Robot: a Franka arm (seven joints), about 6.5 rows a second.
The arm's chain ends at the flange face. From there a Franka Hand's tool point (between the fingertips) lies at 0.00 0.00 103.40 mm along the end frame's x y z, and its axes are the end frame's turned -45 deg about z.
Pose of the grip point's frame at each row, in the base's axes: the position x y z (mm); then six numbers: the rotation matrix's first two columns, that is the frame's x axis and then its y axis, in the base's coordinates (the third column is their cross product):
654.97 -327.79 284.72 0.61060 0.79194 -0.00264 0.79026 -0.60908 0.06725
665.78 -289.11 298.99 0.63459 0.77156 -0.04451 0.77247 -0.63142 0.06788
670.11 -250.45 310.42 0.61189 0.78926 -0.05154 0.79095 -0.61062 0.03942
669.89 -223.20 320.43 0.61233 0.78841 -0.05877 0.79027 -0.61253 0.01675
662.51 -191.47 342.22 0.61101 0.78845 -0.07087 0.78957 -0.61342 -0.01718
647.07 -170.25 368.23 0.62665 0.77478 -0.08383 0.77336 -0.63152 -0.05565
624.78 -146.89 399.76 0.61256 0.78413 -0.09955 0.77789 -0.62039 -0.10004
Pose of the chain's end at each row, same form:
649.63 -323.33 387.89 0.99056 0.12930 0.04569 0.12704 -0.99067 0.04942
663.27 -281.10 402.05 0.99494 0.09909 0.01653 0.09750 -0.99206 0.07947
670.15 -243.74 413.60 0.99196 0.12632 -0.00857 0.12661 -0.98986 0.06432
672.25 -217.34 423.64 0.99179 0.12437 -0.02971 0.12582 -0.99061 0.05340
668.41 -186.77 445.35 0.99036 0.12376 -0.06226 0.12626 -0.99127 0.03796
657.00 -167.15 471.11 0.98996 0.10130 -0.09863 0.10374 -0.99440 0.01993
639.28 -145.22 502.13 0.98320 0.11578 -0.14113 0.11691 -0.99315 -0.00035

